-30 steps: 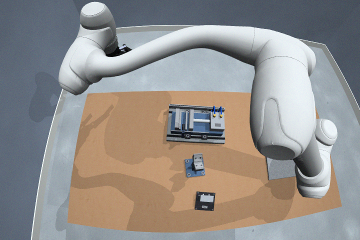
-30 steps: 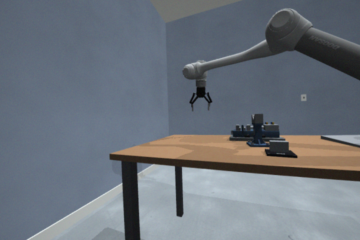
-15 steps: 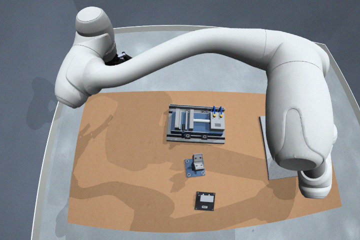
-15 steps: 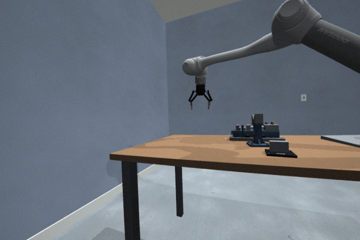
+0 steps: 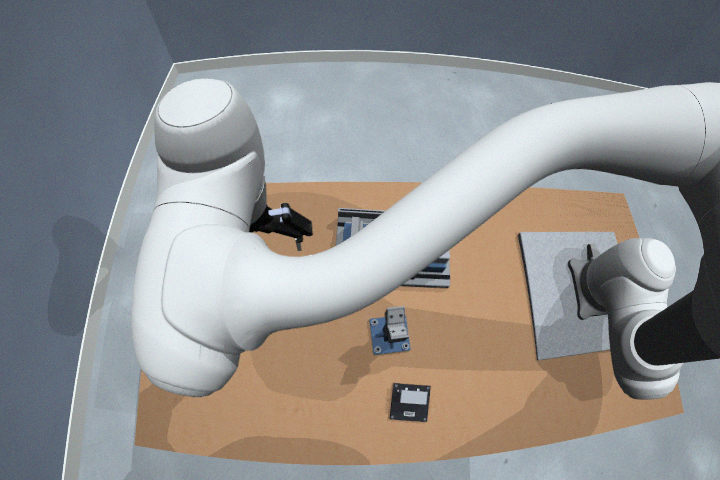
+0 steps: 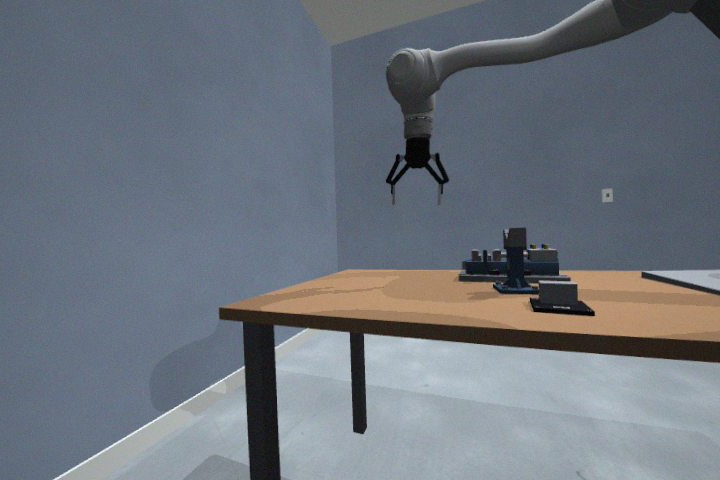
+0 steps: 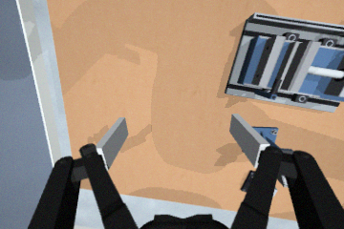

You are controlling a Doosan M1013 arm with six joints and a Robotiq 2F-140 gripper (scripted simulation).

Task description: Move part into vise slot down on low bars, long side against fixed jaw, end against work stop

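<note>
The part lies 310 mm behind my hand, 280 mm to the left of it and 240 mm below it. The rest, counted from my hand: work stop: 210 mm behind, 50 mm to the right, 170 mm below; then V-block post: 260 mm behind, 130 mm to the left, 210 mm below; then fixed jaw: 180 mm behind, 100 mm to the right, 190 mm below.
</note>
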